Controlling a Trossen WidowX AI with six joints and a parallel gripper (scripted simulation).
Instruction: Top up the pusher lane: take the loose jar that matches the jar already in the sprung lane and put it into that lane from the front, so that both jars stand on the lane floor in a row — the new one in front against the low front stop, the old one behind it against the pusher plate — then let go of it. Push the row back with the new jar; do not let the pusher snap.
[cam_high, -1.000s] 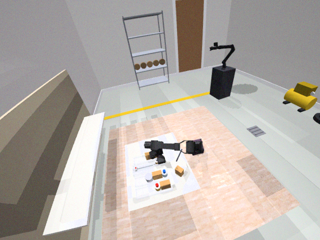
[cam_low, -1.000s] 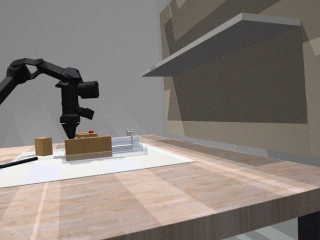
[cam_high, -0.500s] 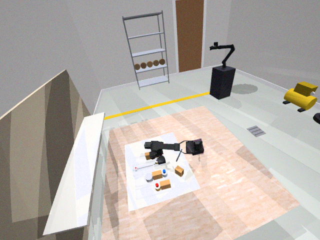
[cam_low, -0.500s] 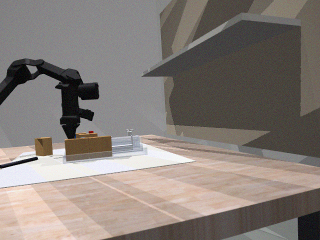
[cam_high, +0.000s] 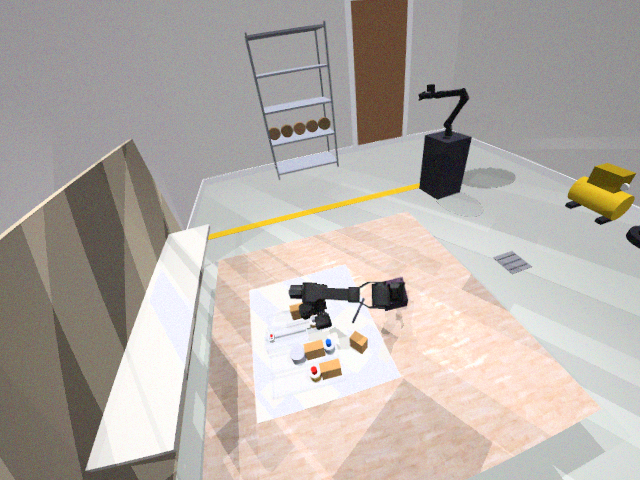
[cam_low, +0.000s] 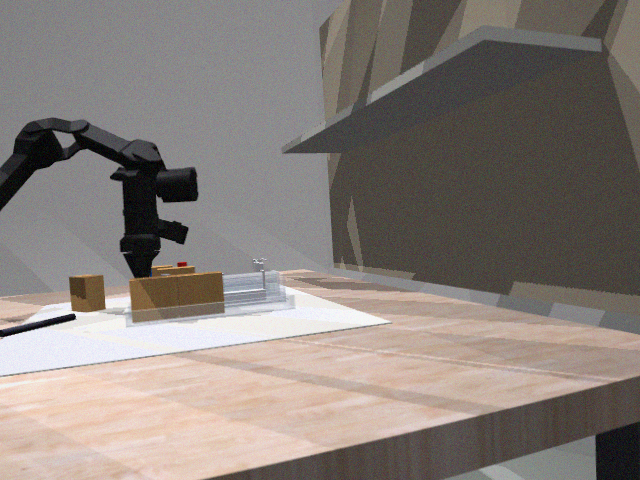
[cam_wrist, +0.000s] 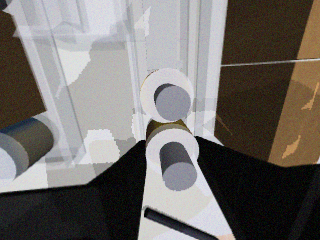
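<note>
Right now the clear sprung lane is 14 cm ahead of my gripper tip, 3 cm below it and 1 cm to the left of it. From my gripper tip the other things lie so: black rod: 17 cm behind, 4 cm below; red part: 22 cm ahead, 2 cm above, 1 cm to the left; tan box: 16 cm to the left, 10 cm behind, 1 cm below.
</note>
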